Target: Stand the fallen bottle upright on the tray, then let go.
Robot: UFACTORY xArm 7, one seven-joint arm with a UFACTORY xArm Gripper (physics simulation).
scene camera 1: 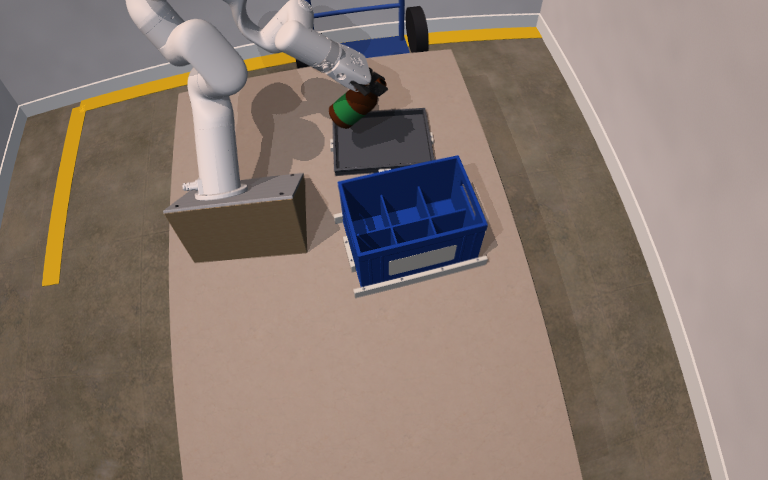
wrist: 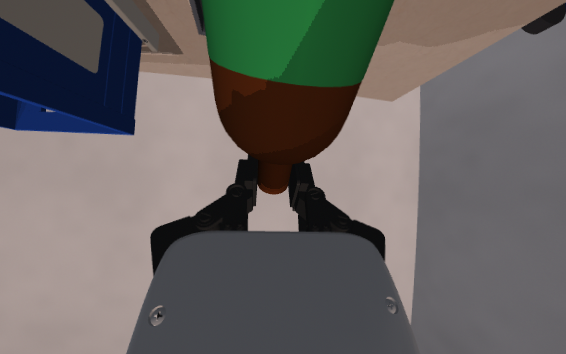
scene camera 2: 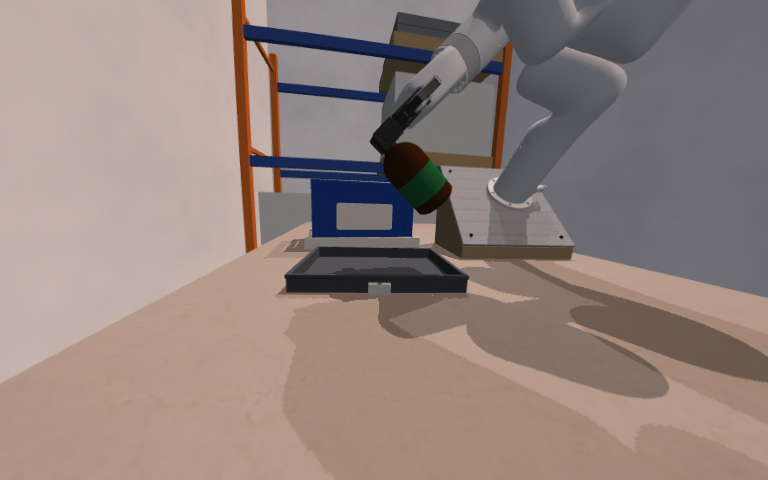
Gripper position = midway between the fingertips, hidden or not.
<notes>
In view: the gripper (scene camera 2: pixel 377 145), a dark tray (scene camera 2: pixel 327 269), a blue divided crate (scene camera 1: pixel 399 222), a brown bottle (scene camera 2: pixel 406 166) and a white rail (scene camera 1: pixel 473 263).
The dark tray is seen too in scene camera 1 (scene camera 1: pixel 384 139). The blue divided crate shows as well in the wrist view (wrist: pixel 85 68). The gripper is seen too in scene camera 1 (scene camera 1: pixel 382 87) and in the wrist view (wrist: pixel 274 159).
</notes>
